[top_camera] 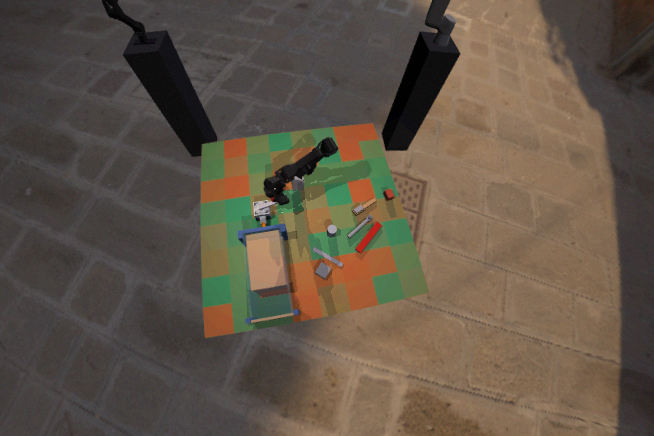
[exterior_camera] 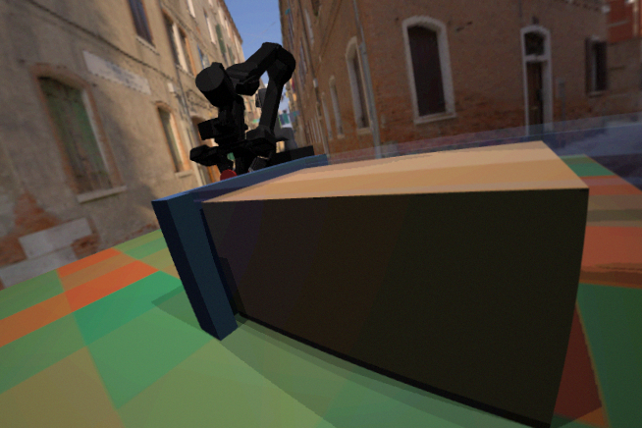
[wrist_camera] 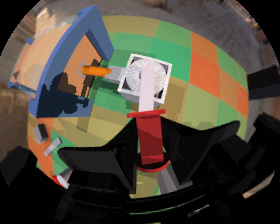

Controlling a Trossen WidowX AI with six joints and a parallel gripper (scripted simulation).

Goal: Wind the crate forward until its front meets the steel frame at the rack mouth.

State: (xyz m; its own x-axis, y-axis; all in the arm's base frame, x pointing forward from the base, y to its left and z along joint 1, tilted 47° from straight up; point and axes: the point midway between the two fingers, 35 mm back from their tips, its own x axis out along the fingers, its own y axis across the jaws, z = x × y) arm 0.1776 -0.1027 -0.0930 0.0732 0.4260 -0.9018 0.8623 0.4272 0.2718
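Now: gripper tip 1 cm short of the grey winch, 9 cm to the left of it and 10 cm above it. From my gripper tip the other things lie so: red knob (1 cm behind, 2 cm to the left); grey winch handle (2 cm to the right, 3 cm below); round puck (18 cm ahead, 34 cm to the left, 10 cm below).
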